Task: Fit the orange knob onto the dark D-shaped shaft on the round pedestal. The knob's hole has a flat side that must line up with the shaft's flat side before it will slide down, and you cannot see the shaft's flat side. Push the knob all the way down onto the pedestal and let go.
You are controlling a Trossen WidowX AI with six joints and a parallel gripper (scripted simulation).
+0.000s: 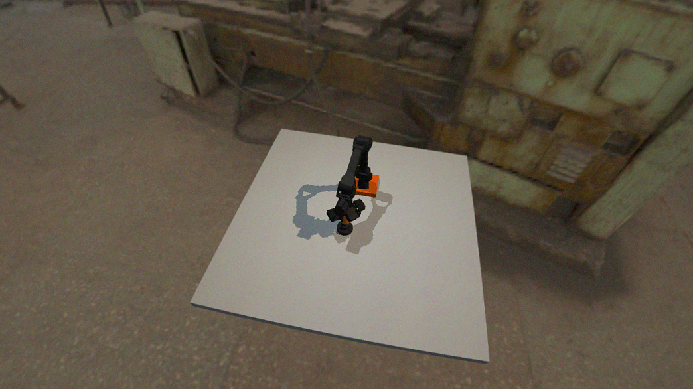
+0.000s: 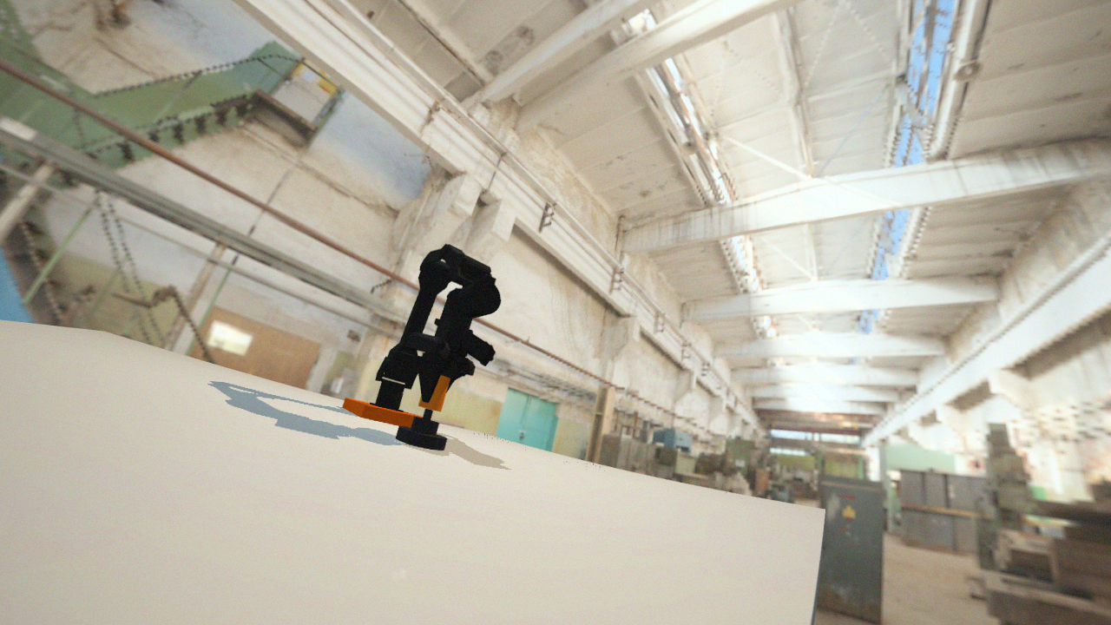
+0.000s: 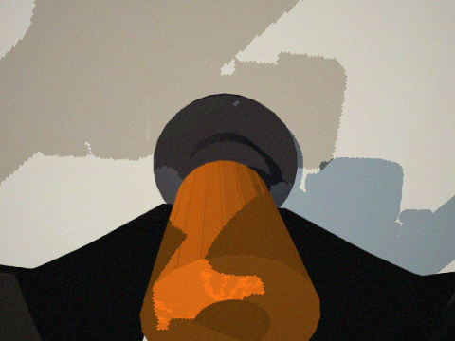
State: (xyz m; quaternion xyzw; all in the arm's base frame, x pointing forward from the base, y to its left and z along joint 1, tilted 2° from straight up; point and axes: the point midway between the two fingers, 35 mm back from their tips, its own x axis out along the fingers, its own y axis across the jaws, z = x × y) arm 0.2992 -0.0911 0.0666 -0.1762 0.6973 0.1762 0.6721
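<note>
Now: the orange knob 2 cm above my gripper tip. The rest, counted from my gripper tip: dark round pedestal: 4 cm below.
</note>
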